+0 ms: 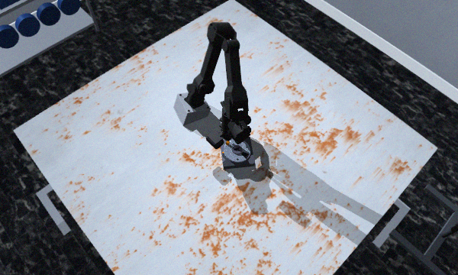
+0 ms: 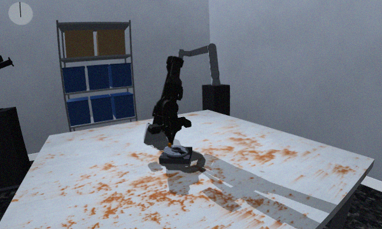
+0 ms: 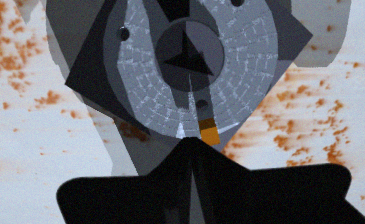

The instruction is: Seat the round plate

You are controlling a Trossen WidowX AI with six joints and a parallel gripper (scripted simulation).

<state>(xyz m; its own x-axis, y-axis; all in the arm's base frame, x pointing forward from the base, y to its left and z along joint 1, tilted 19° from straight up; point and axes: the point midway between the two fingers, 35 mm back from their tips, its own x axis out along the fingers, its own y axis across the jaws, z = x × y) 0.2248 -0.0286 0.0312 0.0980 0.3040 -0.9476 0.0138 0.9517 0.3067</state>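
The raised central hub is 50 mm ahead of my hand and 40 mm below it. Also, from my hand: dark square base: 70 mm below, 50 mm ahead.
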